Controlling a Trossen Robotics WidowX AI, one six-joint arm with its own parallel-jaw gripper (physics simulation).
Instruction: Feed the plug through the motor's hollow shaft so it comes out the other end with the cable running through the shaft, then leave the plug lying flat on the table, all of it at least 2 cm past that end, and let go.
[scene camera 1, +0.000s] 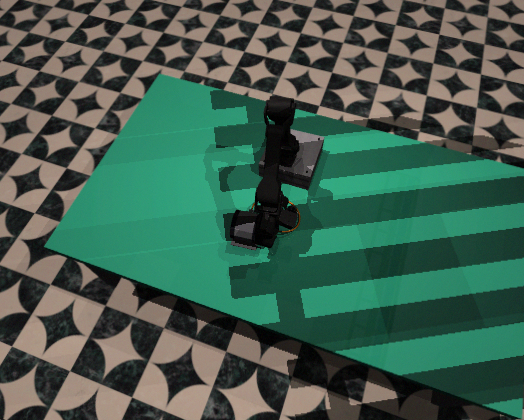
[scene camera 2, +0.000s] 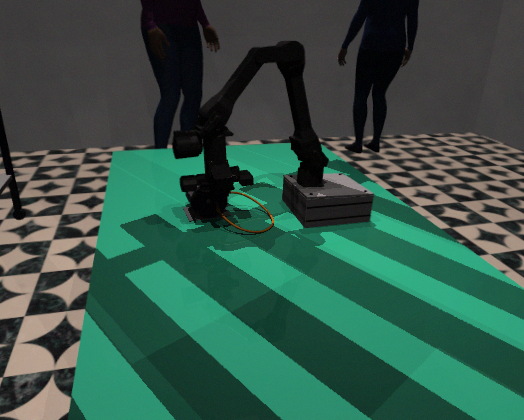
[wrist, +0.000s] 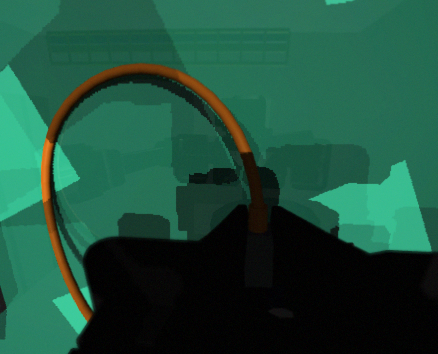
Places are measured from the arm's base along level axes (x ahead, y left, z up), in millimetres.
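Where they show: gripper, between the fingertips: (scene camera 2: 218, 211) (wrist: 258, 213); arm's base, origin of its link: (scene camera 1: 286, 158) (scene camera 2: 310, 183).
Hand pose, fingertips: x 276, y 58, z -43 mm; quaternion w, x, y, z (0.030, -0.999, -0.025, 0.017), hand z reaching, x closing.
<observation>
Each offset is from my fingertips to the top centre of the thing. "spot": to the spot under its first point. Level surfaces: height alone.
My gripper (scene camera 2: 214, 206) (wrist: 258, 213) is shut on the dark grey plug @[2 mm ahead, 22 mm right, 9 mm up] (wrist: 259, 262), gripping its sides near the cable end. The plug's far end is lost in the dark of the fingers. The orange cable @[spot: 97 mm back, 66 mm left, 32 mm down] (scene camera 1: 299, 218) (scene camera 2: 273, 220) (wrist: 46, 175) leaves the plug and curves round in a wide loop on the arm's base side. The motor is mostly hidden behind the gripper and wrist. A grey edge of its base @[24 mm ahead, 90 mm right, 40 mm down] (scene camera 1: 244, 245) (scene camera 2: 189, 214) shows just beside the gripper. Its shaft opening is hidden, and I cannot tell how the plug sits relative to it.
The arm's grey base box (scene camera 1: 312, 150) (scene camera 2: 337, 207) stands behind the cable loop. The green table @[42 mm down] (scene camera 1: 125, 175) (scene camera 2: 280, 365) carries broad striped shadows. Its near long edge (scene camera 1: 165, 292) runs below the gripper in scene camera 1. Two people stand beyond the table in scene camera 2.
</observation>
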